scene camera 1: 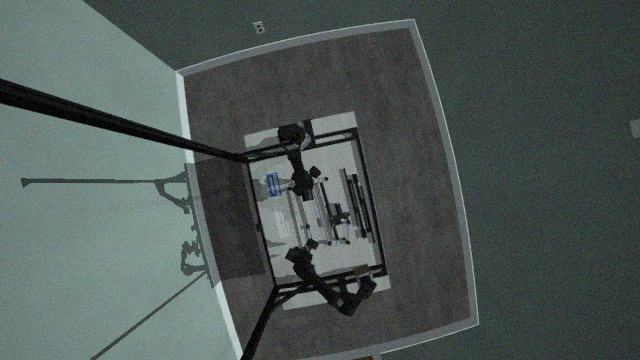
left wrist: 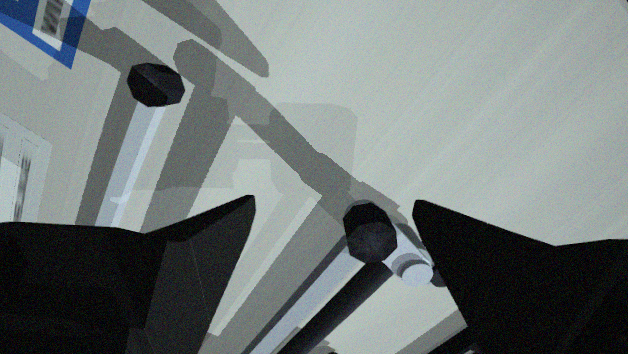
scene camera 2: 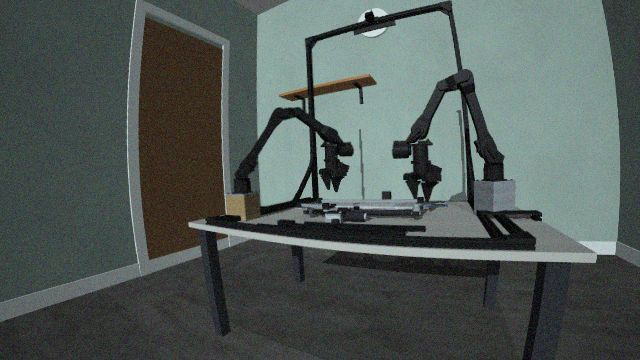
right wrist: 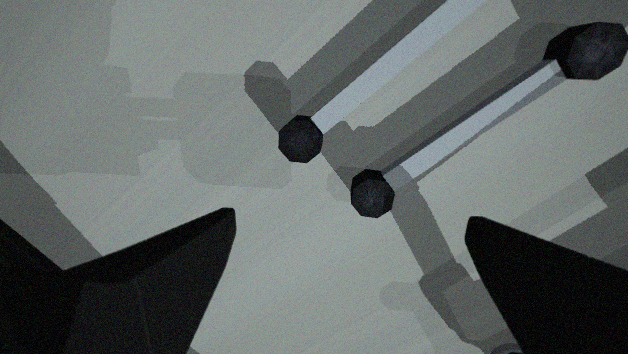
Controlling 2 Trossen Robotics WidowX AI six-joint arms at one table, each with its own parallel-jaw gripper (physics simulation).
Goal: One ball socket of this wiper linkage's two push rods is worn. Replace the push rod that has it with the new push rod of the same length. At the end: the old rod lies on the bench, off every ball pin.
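My left gripper [scene camera 2: 420, 198] [left wrist: 334, 205] is open and empty, low over the linkage's end. Between its fingertips, in the left wrist view, shows the black socket [left wrist: 370, 234] of a silver push rod [left wrist: 310, 301], beside a crank with a pale pin [left wrist: 417, 274] and the linkage's black tube [left wrist: 336, 306]. Another silver rod [left wrist: 131, 162] with a black socket [left wrist: 156, 84] lies to the left. My right gripper [scene camera 2: 332, 189] [right wrist: 349, 223] is open and empty above two loose silver rods [right wrist: 395, 65] [right wrist: 480, 122], whose black sockets [right wrist: 300, 139] [right wrist: 372, 193] lie ahead of the fingers. Which socket is worn cannot be told.
A blue-bordered marking [scene camera 1: 273, 184] [left wrist: 74, 50] and a pale label [scene camera 1: 281, 222] lie at the bench's left in scene camera 1. The motor [scene camera 1: 340, 216] sits on the linkage. Long black bars [scene camera 1: 357, 205] lie to its right. A black overhead frame [scene camera 2: 335, 34] spans the bench.
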